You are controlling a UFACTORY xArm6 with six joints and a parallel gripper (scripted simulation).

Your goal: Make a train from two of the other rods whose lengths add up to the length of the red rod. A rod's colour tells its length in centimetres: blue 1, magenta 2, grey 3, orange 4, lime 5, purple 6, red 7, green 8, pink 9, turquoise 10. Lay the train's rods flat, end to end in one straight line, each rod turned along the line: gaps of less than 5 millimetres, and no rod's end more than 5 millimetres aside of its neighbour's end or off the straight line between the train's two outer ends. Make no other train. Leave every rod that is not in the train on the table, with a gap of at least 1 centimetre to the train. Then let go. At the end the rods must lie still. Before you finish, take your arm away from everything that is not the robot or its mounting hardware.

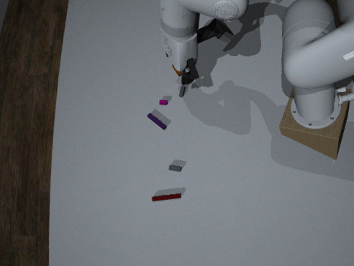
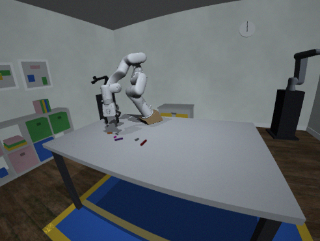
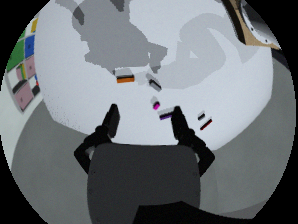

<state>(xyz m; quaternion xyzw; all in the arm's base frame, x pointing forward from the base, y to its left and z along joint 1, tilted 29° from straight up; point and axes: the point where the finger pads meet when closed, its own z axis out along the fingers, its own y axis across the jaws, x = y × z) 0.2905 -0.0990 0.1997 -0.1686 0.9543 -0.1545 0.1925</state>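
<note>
Right now the orange rod is 100 mm below my hand and 50 mm to the right of it. The rest, counted from my hand: red rod: 310 mm to the left, 100 mm below, 80 mm ahead; then magenta rod: 100 mm below, 50 mm to the left, 50 mm ahead; then purple rod: 100 mm to the left, 100 mm below, 80 mm ahead.
</note>
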